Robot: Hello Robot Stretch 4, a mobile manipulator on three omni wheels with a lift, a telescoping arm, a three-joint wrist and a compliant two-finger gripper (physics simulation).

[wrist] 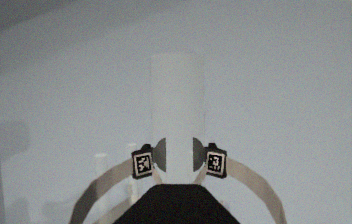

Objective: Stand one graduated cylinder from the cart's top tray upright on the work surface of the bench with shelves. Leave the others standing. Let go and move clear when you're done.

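Places are measured from the robot's base along level axes (x left, y back, z up), in metres.
Where they show: end effector, tool point: [179, 153].
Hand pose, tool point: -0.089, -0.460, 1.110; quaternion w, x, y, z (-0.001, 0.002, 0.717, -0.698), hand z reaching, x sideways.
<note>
After its pixels a point has its place, as x, y, z.
A pale, translucent graduated cylinder [178, 95] {-0.090, -0.387, 1.171} stands upright in the middle of the wrist view, its top well above the fingers. My gripper [179, 155] {-0.089, -0.460, 1.110} is shut on it, with one dark fingertip pad against each side. The cylinder's lower end is hidden behind the black gripper body. Two thin pale upright shapes, which look like other graduated cylinders, show farther off at the lower left; one cylinder [101, 172] {0.189, -0.952, 0.913} stands left of the other. The bench with shelves cannot be made out.
A plain blue-grey surface fills the background, with a darker band across the upper left. Blurred shadows lie at the left edge. A faint beige edge shows at the lower left, behind the left finger.
</note>
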